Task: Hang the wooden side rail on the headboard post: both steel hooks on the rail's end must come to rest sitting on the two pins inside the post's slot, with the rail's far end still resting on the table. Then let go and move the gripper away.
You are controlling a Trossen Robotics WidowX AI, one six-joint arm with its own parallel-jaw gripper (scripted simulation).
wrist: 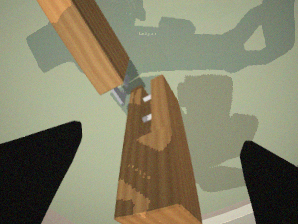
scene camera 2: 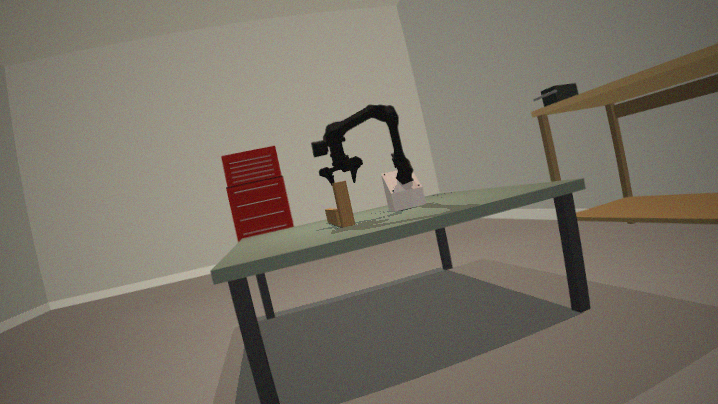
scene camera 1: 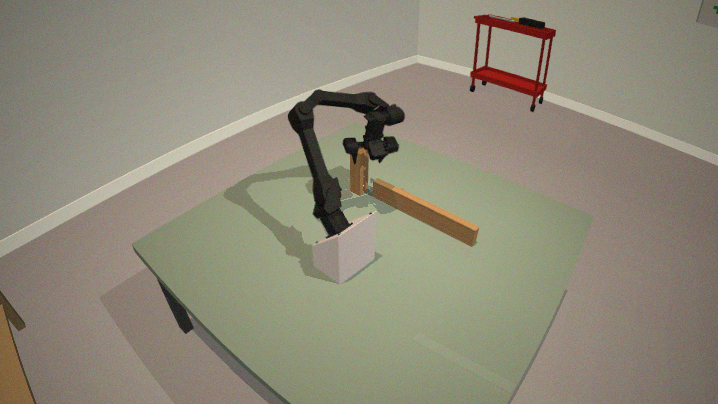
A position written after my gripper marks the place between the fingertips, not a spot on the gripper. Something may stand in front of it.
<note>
My gripper [scene camera 1: 366,163] is open, holding nothing. I also see a wooden side rail [scene camera 1: 462,230] and a wooden headboard post [scene camera 1: 358,172].
My gripper shows as well in the wrist view [wrist: 163,140] and in scene camera 2 [scene camera 2: 344,186].
</note>
